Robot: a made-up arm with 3 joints.
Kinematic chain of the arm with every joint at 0, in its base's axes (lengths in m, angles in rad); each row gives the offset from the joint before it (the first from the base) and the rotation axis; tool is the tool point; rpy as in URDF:
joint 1: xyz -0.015 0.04 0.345 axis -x
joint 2: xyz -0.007 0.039 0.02 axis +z
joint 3: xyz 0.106 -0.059 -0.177 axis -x
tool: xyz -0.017 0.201 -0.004 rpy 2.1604 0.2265 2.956
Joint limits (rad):
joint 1: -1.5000..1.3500
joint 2: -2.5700..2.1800
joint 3: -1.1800..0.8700
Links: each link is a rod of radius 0.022 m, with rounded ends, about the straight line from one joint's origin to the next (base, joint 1, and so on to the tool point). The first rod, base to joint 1, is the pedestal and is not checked.
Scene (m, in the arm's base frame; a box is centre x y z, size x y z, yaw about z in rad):
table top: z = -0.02
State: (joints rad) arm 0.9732 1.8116 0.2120
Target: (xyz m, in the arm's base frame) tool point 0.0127 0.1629 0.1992
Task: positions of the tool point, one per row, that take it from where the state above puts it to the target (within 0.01 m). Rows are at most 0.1 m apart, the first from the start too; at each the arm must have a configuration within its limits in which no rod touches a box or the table.
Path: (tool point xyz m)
1: -0.1598 -0.0110 0.1320
2: -0.1286 0.0522 0.1242
3: -0.0855 0.1066 0.1335
4: -0.0360 0.1452 0.1596
5: 0.0127 0.1629 0.1992

